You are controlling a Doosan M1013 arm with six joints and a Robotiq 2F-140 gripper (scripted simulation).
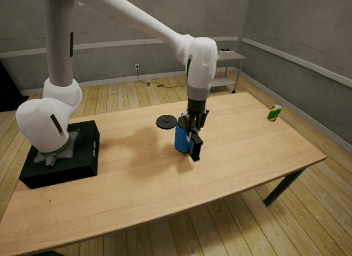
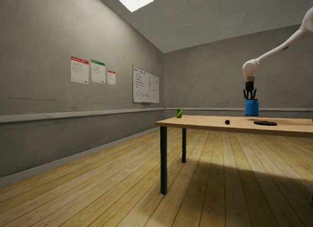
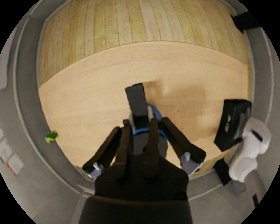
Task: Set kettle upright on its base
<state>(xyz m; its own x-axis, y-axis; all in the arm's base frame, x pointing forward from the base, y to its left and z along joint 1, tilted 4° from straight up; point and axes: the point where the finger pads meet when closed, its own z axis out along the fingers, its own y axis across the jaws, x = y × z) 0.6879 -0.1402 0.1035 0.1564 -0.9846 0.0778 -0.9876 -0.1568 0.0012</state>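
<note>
Right now my hand is 5 cm above the blue kettle, 3 cm to the right of it and 1 cm past it. The rest, counted from my hand: black round base: 35 cm to the left, 18 cm below, 6 cm behind.
</note>
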